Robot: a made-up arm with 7 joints. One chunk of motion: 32 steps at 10 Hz.
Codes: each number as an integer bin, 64 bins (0 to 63) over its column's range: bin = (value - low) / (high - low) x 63, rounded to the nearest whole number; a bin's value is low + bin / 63 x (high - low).
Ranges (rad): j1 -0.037..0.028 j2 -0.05..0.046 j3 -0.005..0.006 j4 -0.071..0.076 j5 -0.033..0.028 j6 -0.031..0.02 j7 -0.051..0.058
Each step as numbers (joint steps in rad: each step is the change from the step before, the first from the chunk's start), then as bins.
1 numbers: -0.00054 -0.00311 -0.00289 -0.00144 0.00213 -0.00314 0.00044
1 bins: 35 31 12 30 36 34 30
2 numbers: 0.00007 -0.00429 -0.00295 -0.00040 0.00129 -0.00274 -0.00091
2 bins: 36 30 12 30 35 35 29
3 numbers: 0.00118 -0.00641 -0.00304 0.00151 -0.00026 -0.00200 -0.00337
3 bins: 37 29 11 31 34 36 28
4 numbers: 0.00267 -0.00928 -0.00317 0.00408 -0.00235 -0.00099 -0.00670
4 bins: 38 27 10 32 32 37 26
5 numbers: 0.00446 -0.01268 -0.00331 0.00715 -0.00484 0.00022 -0.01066
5 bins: 40 24 10 33 29 39 23
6 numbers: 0.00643 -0.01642 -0.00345 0.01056 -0.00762 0.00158 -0.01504
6 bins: 42 22 9 35 26 40 21
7 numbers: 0.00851 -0.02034 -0.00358 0.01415 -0.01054 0.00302 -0.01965
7 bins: 44 19 8 36 23 42 18
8 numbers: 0.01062 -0.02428 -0.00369 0.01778 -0.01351 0.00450 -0.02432
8 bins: 46 17 8 38 20 44 15
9 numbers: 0.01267 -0.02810 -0.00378 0.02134 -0.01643 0.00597 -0.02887
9 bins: 48 14 7 40 17 46 13
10 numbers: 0.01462 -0.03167 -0.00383 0.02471 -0.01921 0.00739 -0.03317
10 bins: 50 12 7 41 14 47 10
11 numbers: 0.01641 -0.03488 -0.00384 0.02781 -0.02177 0.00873 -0.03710
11 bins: 52 10 7 42 12 49 8
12 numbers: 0.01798 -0.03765 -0.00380 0.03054 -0.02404 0.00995 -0.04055
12 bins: 53 8 7 44 9 51 6
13 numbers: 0.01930 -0.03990 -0.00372 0.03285 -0.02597 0.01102 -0.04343
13 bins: 55 7 7 45 7 52 4
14 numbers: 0.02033 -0.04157 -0.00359 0.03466 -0.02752 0.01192 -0.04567
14 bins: 56 6 8 45 6 53 3
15 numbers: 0.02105 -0.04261 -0.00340 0.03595 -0.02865 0.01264 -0.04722
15 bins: 56 5 9 46 4 54 2
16 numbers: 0.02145 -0.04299 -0.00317 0.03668 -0.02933 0.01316 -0.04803
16 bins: 57 5 10 46 4 55 2
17 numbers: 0.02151 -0.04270 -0.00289 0.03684 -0.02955 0.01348 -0.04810
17 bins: 57 5 12 46 4 55 2
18 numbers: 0.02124 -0.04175 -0.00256 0.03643 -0.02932 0.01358 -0.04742
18 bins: 56 5 14 46 4 55 2
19 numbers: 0.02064 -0.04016 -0.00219 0.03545 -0.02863 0.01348 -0.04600
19 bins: 56 6 16 46 5 55 3
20 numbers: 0.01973 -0.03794 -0.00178 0.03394 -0.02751 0.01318 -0.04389
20 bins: 55 8 18 45 6 55 4
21 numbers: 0.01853 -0.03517 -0.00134 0.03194 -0.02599 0.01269 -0.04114
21 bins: 54 10 21 44 7 54 6
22 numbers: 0.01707 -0.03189 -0.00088 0.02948 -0.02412 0.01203 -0.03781
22 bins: 52 12 24 43 9 53 8
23 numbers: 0.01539 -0.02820 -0.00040 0.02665 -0.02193 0.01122 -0.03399
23 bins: 51 14 26 42 11 52 10
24 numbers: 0.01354 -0.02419 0.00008 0.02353 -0.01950 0.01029 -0.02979
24 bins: 49 17 29 41 14 51 12
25 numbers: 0.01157 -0.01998 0.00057 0.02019 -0.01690 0.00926 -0.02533
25 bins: 47 20 32 39 17 50 15
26 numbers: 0.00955 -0.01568 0.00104 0.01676 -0.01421 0.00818 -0.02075
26 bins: 45 23 35 38 19 48 17
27 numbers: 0.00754 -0.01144 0.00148 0.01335 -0.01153 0.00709 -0.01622
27 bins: 43 25 37 36 22 47 20
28 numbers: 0.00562 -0.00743 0.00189 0.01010 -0.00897 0.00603 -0.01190
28 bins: 41 28 39 35 25 46 23
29 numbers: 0.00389 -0.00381 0.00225 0.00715 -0.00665 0.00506 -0.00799
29 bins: 40 30 42 33 27 45 25
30 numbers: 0.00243 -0.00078 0.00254 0.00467 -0.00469 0.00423 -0.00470
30 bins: 38 32 43 32 29 44 27
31 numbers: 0.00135 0.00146 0.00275 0.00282 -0.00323 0.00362 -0.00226
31 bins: 37 34 44 32 31 43 28
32 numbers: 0.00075 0.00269 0.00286 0.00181 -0.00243 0.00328 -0.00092
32 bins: 37 35 45 31 32 42 29
